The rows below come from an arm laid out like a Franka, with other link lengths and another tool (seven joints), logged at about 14 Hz.
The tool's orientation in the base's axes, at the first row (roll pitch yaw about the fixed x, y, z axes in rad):
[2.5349, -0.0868, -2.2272]
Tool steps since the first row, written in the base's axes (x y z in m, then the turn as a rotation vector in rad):
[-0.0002, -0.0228, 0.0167, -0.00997, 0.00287, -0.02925]
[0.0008, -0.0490, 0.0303, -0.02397, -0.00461, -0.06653]
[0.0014, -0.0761, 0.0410, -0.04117, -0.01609, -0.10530]
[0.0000, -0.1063, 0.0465, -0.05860, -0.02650, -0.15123]
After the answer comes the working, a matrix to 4 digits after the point.
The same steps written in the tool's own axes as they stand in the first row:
[0.0196, -0.0027, -0.0202, 0.00126, -0.00888, 0.02971]
[0.0408, -0.0098, -0.0395, 0.01244, -0.02540, 0.06498]
[0.0628, -0.0187, -0.0564, 0.02860, -0.04296, 0.10188]
[0.0879, -0.0310, -0.0690, 0.04343, -0.06385, 0.14506]

The tool's axes in the first row as the columns of a matrix, in the base's axes (rounded; the answer above uses it unrounded):
[-0.6080, -0.6207, -0.4951]
[-0.7892, 0.5405, 0.2915]
[0.0867, 0.5680, -0.8184]

